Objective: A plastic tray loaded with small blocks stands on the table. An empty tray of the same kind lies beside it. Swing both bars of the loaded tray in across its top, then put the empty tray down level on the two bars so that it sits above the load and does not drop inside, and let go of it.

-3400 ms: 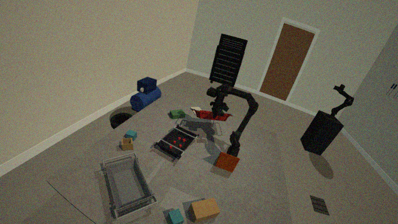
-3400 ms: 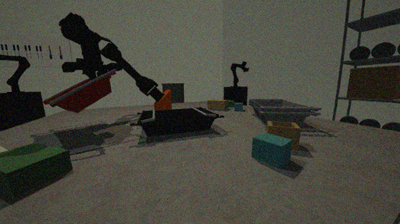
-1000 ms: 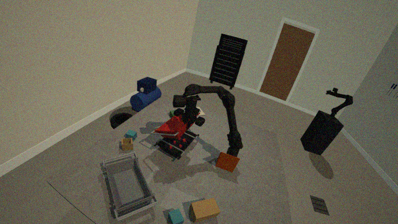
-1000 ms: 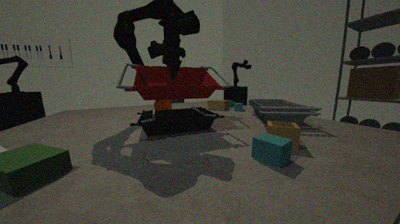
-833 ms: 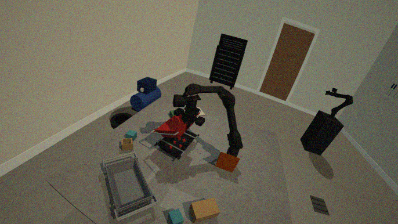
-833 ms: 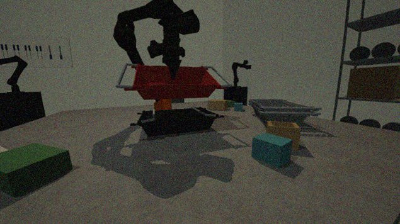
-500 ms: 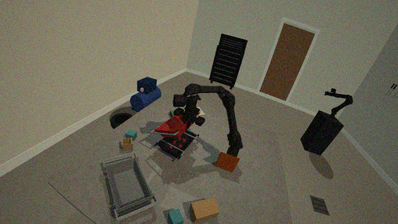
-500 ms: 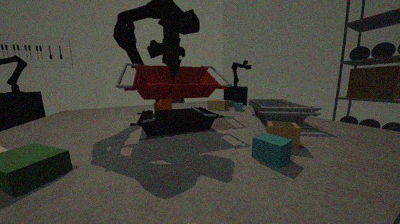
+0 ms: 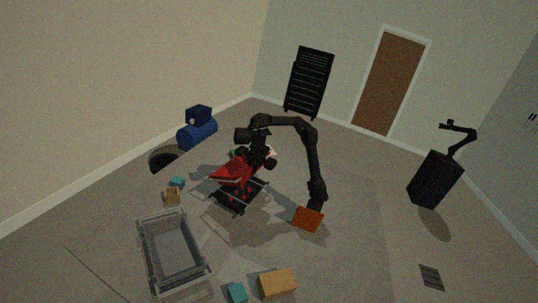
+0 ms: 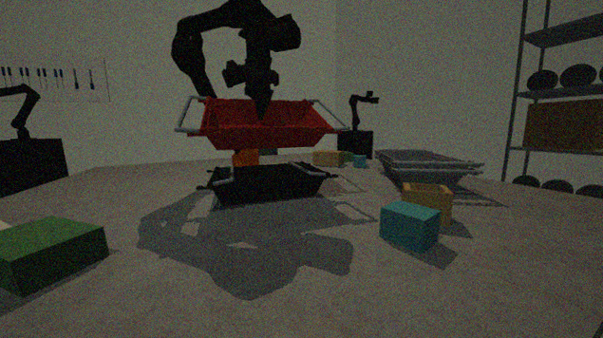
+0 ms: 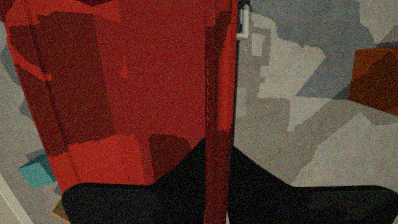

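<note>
Right now my gripper tip is 8 cm short of the red tray and 1 cm to the left of it. The rest, counted from my gripper tip: pale flat card 54 cm to the right, 18 cm below, 9 cm ahead.
</note>
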